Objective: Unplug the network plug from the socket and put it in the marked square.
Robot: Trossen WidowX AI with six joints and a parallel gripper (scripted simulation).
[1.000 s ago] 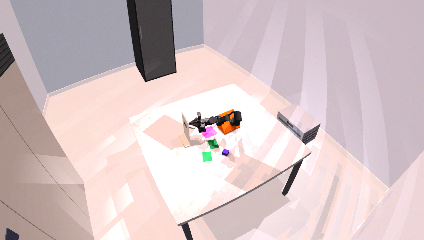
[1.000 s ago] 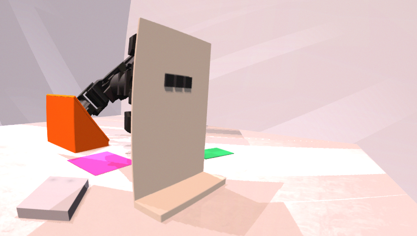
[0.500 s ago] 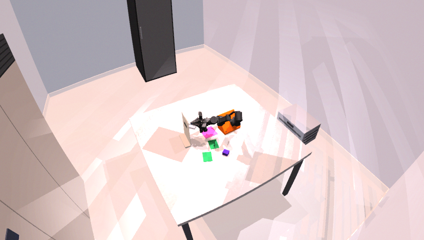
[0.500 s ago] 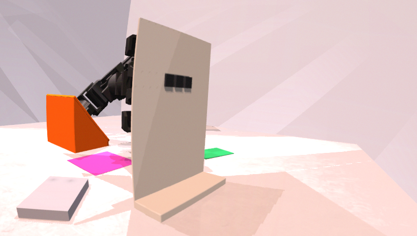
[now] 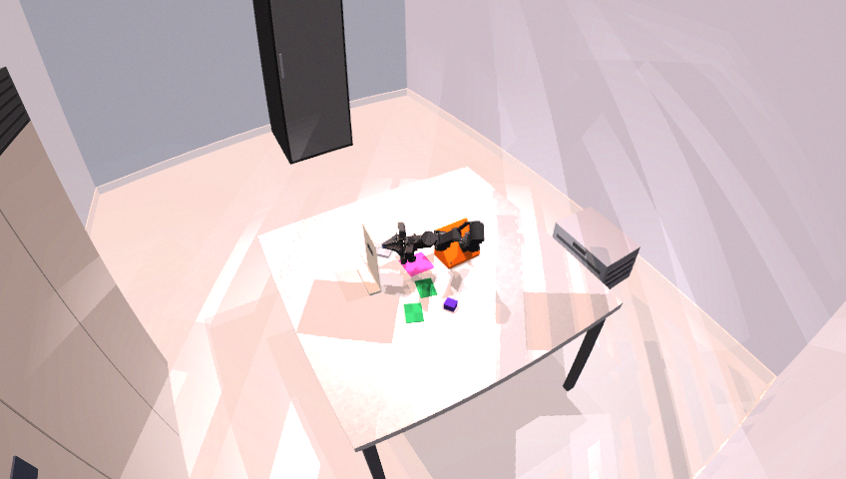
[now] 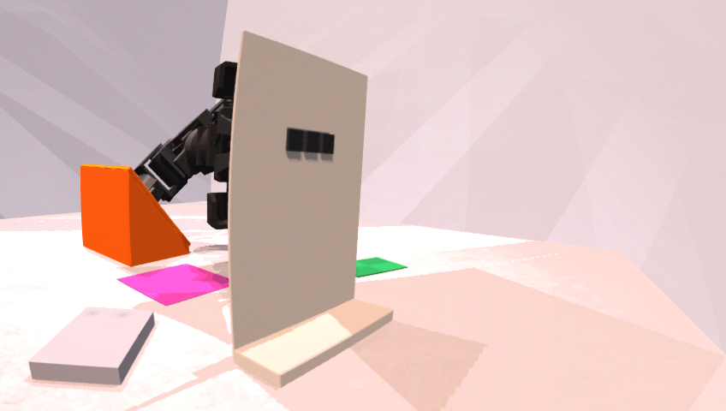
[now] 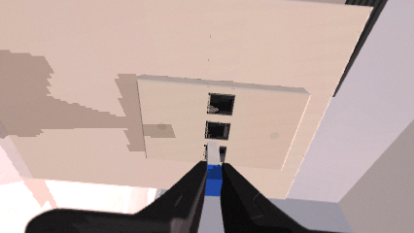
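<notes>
The magenta marked square lies 16 cm behind my gripper tip, 1 cm to the left of it and 17 cm below it. From my gripper tip the other things lie so: flat grey block (7 cm behind, 15 cm to the right, 17 cm below); then beige panel (5 cm ahead, 1 cm to the right, 6 cm below); then purple cube (13 cm behind, 31 cm to the left, 16 cm below).
</notes>
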